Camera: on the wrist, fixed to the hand. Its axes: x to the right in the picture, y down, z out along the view.
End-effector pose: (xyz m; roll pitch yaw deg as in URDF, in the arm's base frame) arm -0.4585 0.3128 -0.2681 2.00 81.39 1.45
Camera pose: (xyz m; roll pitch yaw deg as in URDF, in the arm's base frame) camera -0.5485 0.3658 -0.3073 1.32 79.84 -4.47
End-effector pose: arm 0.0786 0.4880 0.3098 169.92 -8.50 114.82
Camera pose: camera 0.1057 0.5116 0.4155 174.99 -6.82 115.53
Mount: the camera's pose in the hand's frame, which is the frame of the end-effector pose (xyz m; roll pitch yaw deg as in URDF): 0.0255 0.0520 -0.0954 5.18 -1.53 -0.99
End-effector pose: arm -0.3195 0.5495 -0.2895 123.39 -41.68 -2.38
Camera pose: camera -0.3621 0.6024 -0.2009 129.18 -40.01 -3.34
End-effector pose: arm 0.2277 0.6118 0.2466 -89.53 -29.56 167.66
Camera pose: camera 0.2009 0.7149 0.2133 -85.25 -30.55 169.43
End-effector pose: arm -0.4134 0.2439 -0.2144 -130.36 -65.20 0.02
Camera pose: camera -0.4228 0.1375 -0.1820 -129.06 -64.90 4.28
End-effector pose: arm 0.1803 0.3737 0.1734 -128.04 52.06 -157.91
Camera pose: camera 0.1124 0.4618 0.1643 -120.54 52.19 -154.95
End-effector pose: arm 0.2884 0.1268 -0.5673 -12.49 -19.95 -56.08
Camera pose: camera 0.3467 0.0942 -0.6567 -7.08 -21.66 -56.76
